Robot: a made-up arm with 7 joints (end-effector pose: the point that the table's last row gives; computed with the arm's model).
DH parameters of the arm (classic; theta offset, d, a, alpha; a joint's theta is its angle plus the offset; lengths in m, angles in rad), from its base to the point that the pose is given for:
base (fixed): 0 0 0 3.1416
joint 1: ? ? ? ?
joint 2: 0 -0.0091 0 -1.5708
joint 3: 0 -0.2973 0 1.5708
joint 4: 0 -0.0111 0 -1.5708
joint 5: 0 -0.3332 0 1.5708
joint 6: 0 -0.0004 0 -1.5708
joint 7: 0 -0.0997 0 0
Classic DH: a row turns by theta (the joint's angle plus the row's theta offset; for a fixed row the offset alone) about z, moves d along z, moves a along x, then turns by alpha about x.
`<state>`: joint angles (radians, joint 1 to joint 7).
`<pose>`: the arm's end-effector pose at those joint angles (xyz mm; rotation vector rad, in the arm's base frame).
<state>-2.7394 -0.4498 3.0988 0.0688 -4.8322 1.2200 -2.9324</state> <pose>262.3 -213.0 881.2 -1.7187 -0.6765 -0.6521</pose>
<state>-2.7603 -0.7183 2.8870 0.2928 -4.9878 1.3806 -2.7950</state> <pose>464.4 -251.9 675.3 -1.2587 -0.2958 -0.1659</pose>
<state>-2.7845 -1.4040 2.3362 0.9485 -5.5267 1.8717 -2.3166</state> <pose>482.9 -6.4 120.4 0.3673 0.7551 1.1064</pose>
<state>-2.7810 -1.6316 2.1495 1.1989 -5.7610 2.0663 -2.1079</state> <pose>376.3 98.5 75.0 1.1558 0.9851 1.4956</pose>
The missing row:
joint 1: 0 -0.3016 0 1.5708
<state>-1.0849 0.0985 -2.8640 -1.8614 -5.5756 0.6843 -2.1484</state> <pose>261.0 343.8 485.9 1.6770 -0.3683 -0.1684</pose>
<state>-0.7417 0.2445 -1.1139 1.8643 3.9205 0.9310 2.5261</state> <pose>-108.1 393.3 500.4 0.6651 1.9145 -0.5148</pose>
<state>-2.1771 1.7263 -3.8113 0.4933 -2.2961 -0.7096 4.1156</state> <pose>-290.4 605.5 419.0 -1.1527 2.7014 -0.9755</pose>
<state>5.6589 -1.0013 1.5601 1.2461 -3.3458 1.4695 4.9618</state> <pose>-175.5 -500.8 547.3 -0.2921 1.9129 0.3271</pose>
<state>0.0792 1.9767 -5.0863 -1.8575 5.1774 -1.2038 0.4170</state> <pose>245.9 256.3 436.7 -2.6263 -1.7064 -0.2443</pose>
